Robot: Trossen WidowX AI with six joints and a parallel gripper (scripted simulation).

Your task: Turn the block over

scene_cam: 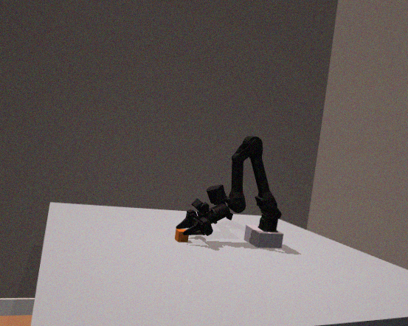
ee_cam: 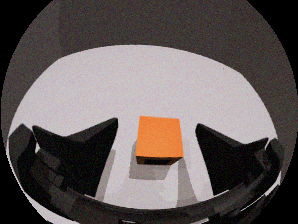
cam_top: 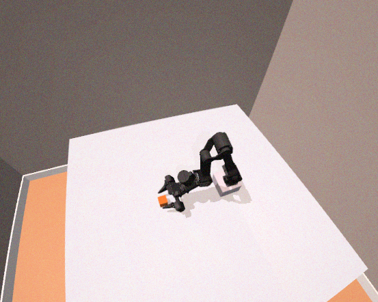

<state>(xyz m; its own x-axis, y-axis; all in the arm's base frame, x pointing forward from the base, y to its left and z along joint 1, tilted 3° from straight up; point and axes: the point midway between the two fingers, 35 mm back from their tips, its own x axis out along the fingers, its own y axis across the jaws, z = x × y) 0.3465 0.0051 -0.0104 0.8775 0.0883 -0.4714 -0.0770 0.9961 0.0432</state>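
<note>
Right now the orange block is 2 cm behind my gripper tip and 2 cm below it.
</note>
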